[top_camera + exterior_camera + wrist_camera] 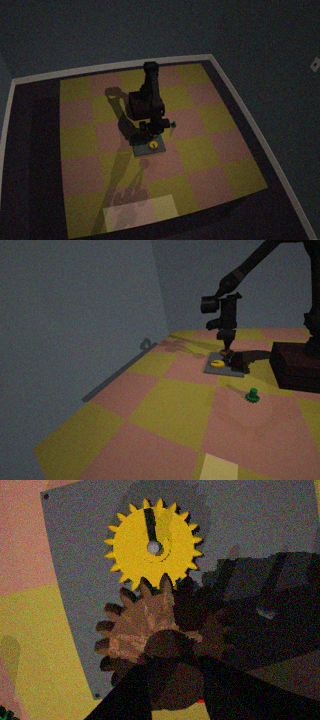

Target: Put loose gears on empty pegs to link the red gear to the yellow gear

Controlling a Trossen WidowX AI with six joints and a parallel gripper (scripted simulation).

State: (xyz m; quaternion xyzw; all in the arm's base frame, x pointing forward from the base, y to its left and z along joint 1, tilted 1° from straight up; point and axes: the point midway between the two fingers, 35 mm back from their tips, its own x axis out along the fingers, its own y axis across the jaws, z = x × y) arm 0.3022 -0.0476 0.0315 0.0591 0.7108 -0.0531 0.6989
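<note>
Right now my gripper tip is 9 cm above the grey board, 4 cm to the left of it and 1 cm short of it. The rest, counted from my gripper tip: brown gear 1 cm below; then yellow gear 9 cm below, 4 cm ahead, 1 cm to the right; then red gear 9 cm below, 6 cm behind, 2 cm to the right.
</note>
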